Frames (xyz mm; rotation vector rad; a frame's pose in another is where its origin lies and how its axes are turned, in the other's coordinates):
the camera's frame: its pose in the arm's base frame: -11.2 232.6 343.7 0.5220 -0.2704 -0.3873
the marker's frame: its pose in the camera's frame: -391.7 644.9 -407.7 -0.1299 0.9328 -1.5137
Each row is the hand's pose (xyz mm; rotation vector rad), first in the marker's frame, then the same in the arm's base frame.
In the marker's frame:
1: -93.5 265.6 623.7 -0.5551 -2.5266 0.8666
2: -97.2 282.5 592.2 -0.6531 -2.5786 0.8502
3: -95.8 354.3 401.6 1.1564 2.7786 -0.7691
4: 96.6 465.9 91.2 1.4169 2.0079 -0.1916
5: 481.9 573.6 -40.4 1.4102 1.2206 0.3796
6: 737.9 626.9 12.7 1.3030 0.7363 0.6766
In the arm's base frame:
1: 343.5 570.1 525.9 -1.0394 -0.7332 -0.2525
2: 355.5 600.6 511.2 -1.1147 -0.7233 -0.1922
3: 392.4 774.4 411.6 -1.4811 -0.7034 0.1752
4: 393.5 976.5 87.6 -2.1344 -0.6107 0.7711
5: 364.9 934.8 -330.5 -2.8041 -0.3896 1.3600
6: 351.1 779.5 -547.0 2.3241 0.1248 -1.2734

